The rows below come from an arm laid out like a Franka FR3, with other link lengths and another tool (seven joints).
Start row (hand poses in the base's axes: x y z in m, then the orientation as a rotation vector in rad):
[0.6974, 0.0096, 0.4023, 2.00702, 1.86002, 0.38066]
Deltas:
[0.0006, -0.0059, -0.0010, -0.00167, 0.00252, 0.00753]
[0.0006, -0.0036, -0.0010, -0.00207, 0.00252, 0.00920]
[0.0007, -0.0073, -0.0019, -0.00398, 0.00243, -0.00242]
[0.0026, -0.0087, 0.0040, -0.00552, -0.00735, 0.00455]
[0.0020, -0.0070, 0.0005, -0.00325, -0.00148, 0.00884]
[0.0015, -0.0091, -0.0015, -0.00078, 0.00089, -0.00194]
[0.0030, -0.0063, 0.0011, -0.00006, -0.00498, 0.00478]
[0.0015, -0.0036, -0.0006, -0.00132, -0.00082, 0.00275]
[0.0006, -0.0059, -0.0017, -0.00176, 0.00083, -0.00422]
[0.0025, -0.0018, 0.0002, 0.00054, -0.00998, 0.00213]
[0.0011, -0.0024, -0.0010, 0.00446, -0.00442, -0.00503]
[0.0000, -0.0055, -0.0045, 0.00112, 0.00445, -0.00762]
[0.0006, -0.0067, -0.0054, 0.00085, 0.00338, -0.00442]
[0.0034, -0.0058, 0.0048, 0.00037, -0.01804, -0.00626]
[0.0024, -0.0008, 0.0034, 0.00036, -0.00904, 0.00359]
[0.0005, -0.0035, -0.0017, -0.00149, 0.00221, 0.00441]
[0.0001, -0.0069, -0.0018, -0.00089, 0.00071, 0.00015]
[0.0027, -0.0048, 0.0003, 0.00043, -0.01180, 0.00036]
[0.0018, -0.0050, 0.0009, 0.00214, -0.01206, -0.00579]
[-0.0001, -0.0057, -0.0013, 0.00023, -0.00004, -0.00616]
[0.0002, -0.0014, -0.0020, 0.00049, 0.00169, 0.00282]
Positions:
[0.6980, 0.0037, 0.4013, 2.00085, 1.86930, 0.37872]
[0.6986, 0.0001, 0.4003, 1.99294, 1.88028, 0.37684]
[0.6993, -0.0072, 0.3984, 1.99380, 1.87848, 0.36989]
[0.7019, -0.0159, 0.4024, 1.98227, 1.87789, 0.37240]
[0.7039, -0.0229, 0.4029, 1.97167, 1.88576, 0.37298]
[0.7054, -0.0320, 0.4014, 1.97334, 1.88413, 0.37082]
[0.7084, -0.0383, 0.4025, 1.96642, 1.88610, 0.37669]
[0.7099, -0.0419, 0.4019, 1.96272, 1.88826, 0.37689]
[0.7105, -0.0478, 0.4002, 1.96572, 1.88404, 0.37314]
[0.7130, -0.0496, 0.4004, 1.95879, 1.88022, 0.38341]
[0.7141, -0.0520, 0.3994, 1.96361, 1.87293, 0.39048]
[0.7141, -0.0575, 0.3949, 1.97334, 1.86781, 0.38532]
[0.7147, -0.0642, 0.3895, 1.97954, 1.86534, 0.38179]
[0.7181, -0.0700, 0.3943, 1.97526, 1.84777, 0.39691]
[0.7205, -0.0708, 0.3977, 1.96748, 1.84609, 0.40661]
[0.7210, -0.0743, 0.3960, 1.96398, 1.85188, 0.40443]
[0.7211, -0.0812, 0.3942, 1.96366, 1.85234, 0.40294]
[0.7238, -0.0860, 0.3945, 1.95713, 1.84552, 0.41419]
[0.7256, -0.0910, 0.3954, 1.95672, 1.83228, 0.42544]
[0.7255, -0.0967, 0.3941, 1.96199, 1.82579, 0.42378]
[0.7257, -0.0981, 0.3921, 1.96090, 1.82987, 0.42361]

